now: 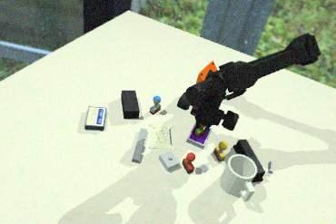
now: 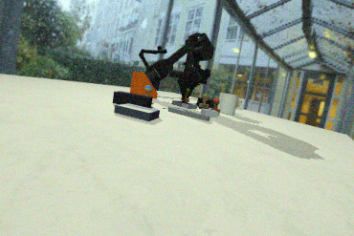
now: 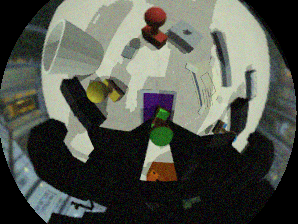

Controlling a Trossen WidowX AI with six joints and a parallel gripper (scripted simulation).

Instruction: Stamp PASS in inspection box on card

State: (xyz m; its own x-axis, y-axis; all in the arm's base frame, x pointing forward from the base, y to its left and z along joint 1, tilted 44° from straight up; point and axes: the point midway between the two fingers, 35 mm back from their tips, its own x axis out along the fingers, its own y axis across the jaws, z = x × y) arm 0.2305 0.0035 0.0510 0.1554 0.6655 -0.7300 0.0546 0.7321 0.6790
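The purple ink pad is 3 cm below my gripper tip. From my gripper tip the other things lie so: yellow-knobbed stamp 8 cm to the left, 5 cm ahead, 2 cm below; green-knobbed stamp right at my gripper tip; card 11 cm to the right, 6 cm ahead, 4 cm below.
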